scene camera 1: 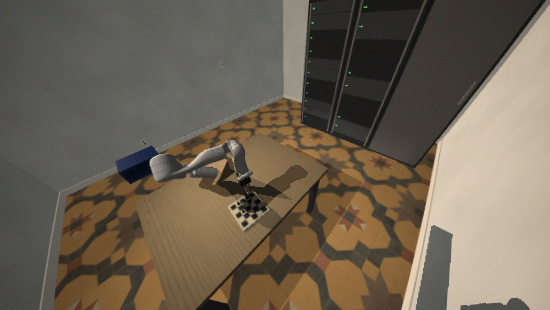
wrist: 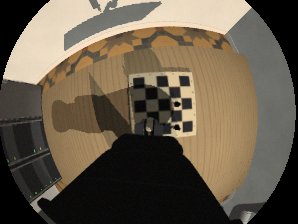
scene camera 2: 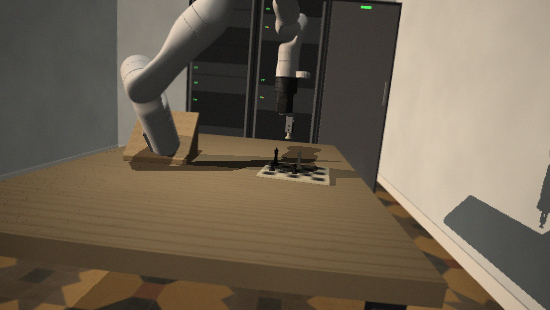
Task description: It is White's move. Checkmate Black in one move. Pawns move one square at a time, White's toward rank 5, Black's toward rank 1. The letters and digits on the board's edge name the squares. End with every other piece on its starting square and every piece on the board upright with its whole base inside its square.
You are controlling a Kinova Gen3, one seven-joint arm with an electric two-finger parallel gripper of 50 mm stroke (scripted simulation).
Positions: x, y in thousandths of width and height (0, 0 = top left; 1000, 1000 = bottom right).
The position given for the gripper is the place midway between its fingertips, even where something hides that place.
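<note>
A chessboard (scene camera 2: 563, 563) is in the scene, and the wrist view shows the chessboard (wrist: 555, 395) too. Visible as well is the gripper (scene camera 2: 526, 427), and in the wrist view the same gripper (wrist: 502, 556) can be seen.
</note>
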